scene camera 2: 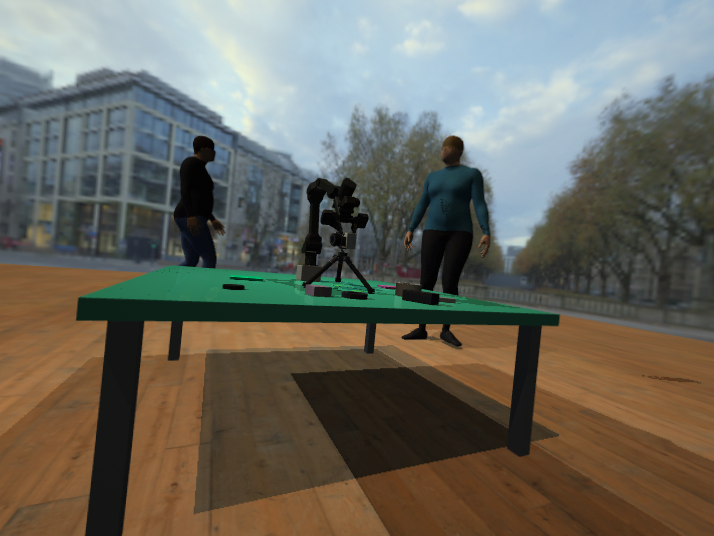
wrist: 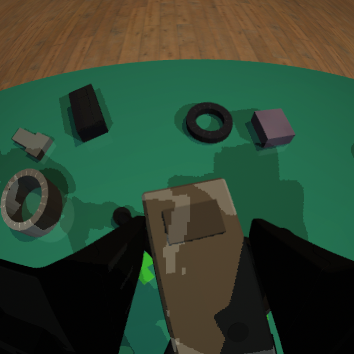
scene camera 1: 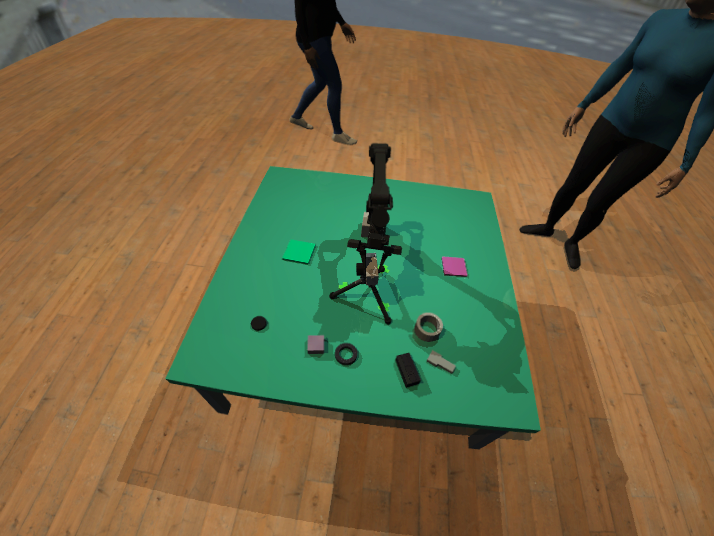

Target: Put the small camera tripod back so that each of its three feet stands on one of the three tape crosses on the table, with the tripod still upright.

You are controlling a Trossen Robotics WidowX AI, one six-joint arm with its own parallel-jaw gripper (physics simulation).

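Frame: origin at the arm's base, x right, y back, z down, level; metres.
Seen in the pictures: gripper, fingertip midpoint: [scene camera 2: 348, 233] [wrist: 199, 226] [scene camera 1: 371, 271]; arm's base, link origin: [scene camera 2: 310, 265].
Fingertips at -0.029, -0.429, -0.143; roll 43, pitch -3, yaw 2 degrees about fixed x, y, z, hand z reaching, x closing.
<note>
Offsets run from my fingertips to a thing's middle, as dx, dy, dz. "spot": to the spot under its first point. Level surfaces: height alone.
The small black tripod {spot: -0.044, -0.028, +0.149} [scene camera 1: 378, 303] [scene camera 2: 360, 278] stands upright with a tan and grey camera [scene camera 1: 372, 274] [scene camera 2: 350, 241] [wrist: 200, 285] on top. Its two front feet stand on the table in front of their green crosses [scene camera 1: 343, 285] [scene camera 1: 384, 306], off the tape. The third cross {spot: -0.049, +0.177, +0.181} [scene camera 1: 385, 268] is at the back; its foot is mostly hidden behind the camera and fingers. My gripper [scene camera 1: 374, 261] [scene camera 2: 344, 229] [wrist: 199, 226] reaches down from above and is shut on the camera, one finger along each side. The right finger hides the lens in the wrist view.
On the green table {dz +0.218} [scene camera 1: 242, 363] lie a grey ring {-0.247, -0.069, +0.193} [scene camera 1: 417, 330], a black ring {+0.044, -0.226, +0.210} [scene camera 1: 338, 354], a mauve block {+0.158, -0.214, +0.203} [scene camera 1: 315, 344], a black box {-0.180, -0.253, +0.200} [scene camera 1: 407, 370], a grey piece {-0.303, -0.200, +0.210} [scene camera 1: 441, 362], a black disc {+0.394, -0.165, +0.212} [scene camera 1: 258, 323], a green square {spot: +0.340, +0.214, +0.208} [scene camera 1: 298, 252] and a magenta square {spot: -0.361, +0.275, +0.208} [scene camera 1: 454, 266]. Two people stand beyond.
</note>
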